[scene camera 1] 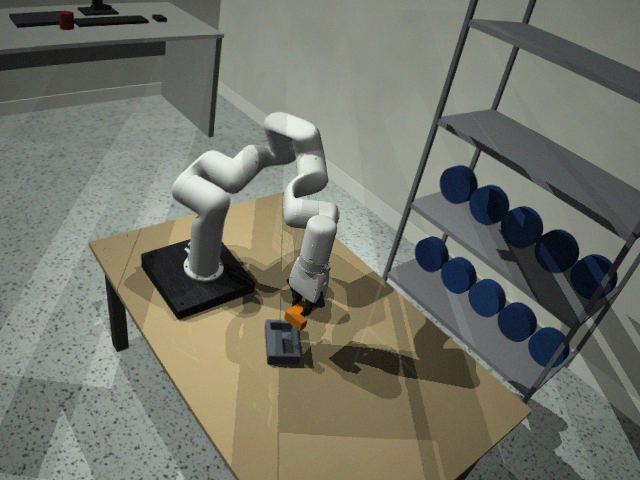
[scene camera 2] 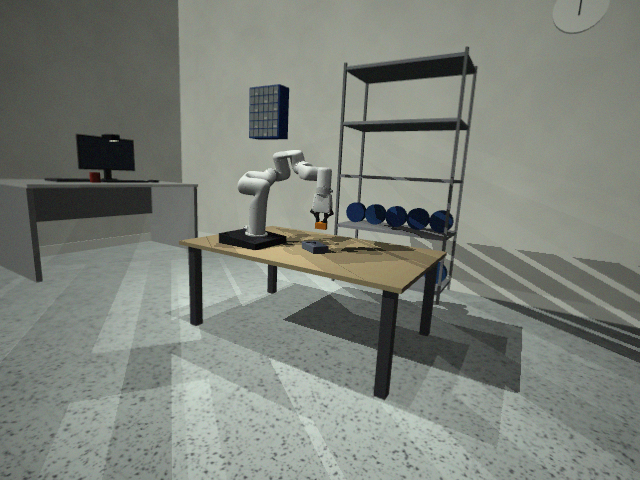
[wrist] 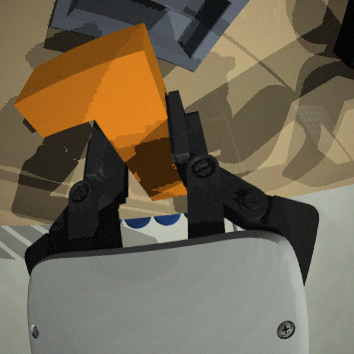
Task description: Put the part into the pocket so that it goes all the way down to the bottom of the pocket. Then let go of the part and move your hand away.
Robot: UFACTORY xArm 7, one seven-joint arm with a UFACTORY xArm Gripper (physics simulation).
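Frame: origin at the arm's base, x right, y down, z ahead, level; millimetres.
Seen in the pictures: gripper, between the fingertips: [scene camera 1: 300, 311] [scene camera 2: 320, 225] [wrist: 144, 118]; arm's base, origin of its link: [scene camera 1: 203, 267] [scene camera 2: 256, 234].
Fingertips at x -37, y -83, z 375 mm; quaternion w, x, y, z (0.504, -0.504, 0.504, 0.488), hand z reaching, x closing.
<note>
Pixels of each thing's top centre, then the offset from my fingertips to it. Level surfaces: height alone.
- orange L-shaped part, centre of its top: [wrist: 121, 158] [scene camera 1: 307, 308] [scene camera 2: 324, 222] dx -6, dy -19, dz +15 mm
- grey-blue pocket block, centre of its top: [scene camera 1: 282, 337] [scene camera 2: 314, 243] dx +38, dy +94, dz -14 mm
- wooden table, height of its surface: dy +129 mm
An orange L-shaped part [scene camera 1: 296, 316] [scene camera 2: 321, 225] [wrist: 125, 85] is held between the black fingers of my gripper [scene camera 1: 308, 307] [scene camera 2: 321, 220] [wrist: 144, 118]. The gripper is shut on one leg of the part, and the other leg sticks out to the left in the wrist view. The part hangs in the air above the table. The grey-blue pocket block [scene camera 1: 282, 357] [scene camera 2: 315, 249] [wrist: 187, 63] lies on the table below and to one side of the part. Its recess opens upward. The part and the block are apart; in the wrist view the part hides some of the block.
The arm stands on a black base plate [scene camera 1: 180, 304] [scene camera 2: 248, 241] on the wooden table [scene camera 1: 341, 449] [scene camera 2: 361, 271]. A metal shelf rack [scene camera 1: 442, 103] [scene camera 2: 342, 134] with blue discs stands behind the table. A desk [scene camera 1: 188, 72] [scene camera 2: 116, 188] stands farther off at the left.
</note>
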